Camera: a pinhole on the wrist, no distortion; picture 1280 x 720 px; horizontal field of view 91.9 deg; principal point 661.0 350.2 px. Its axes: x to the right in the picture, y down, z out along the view. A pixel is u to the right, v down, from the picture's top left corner.
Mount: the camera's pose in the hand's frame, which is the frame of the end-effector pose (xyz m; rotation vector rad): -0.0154 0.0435 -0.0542 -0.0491 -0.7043 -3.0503
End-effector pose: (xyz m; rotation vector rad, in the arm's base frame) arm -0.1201 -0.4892 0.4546 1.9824 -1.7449 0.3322
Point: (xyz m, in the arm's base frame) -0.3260 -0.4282 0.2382
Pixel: 1098 348
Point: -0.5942 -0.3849 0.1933
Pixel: 1090 39
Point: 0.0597 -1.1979 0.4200
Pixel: outside the picture
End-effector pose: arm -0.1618 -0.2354 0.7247 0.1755 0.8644 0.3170
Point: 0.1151 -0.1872 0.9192
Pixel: 578 653
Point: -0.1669 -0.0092 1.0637
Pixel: 949 126
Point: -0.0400 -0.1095 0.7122
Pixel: 86 436
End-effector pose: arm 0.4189 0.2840 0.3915 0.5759 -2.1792 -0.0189
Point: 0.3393 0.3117 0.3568
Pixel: 581 621
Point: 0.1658 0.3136 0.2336
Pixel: 647 547
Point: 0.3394 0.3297 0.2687
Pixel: 884 639
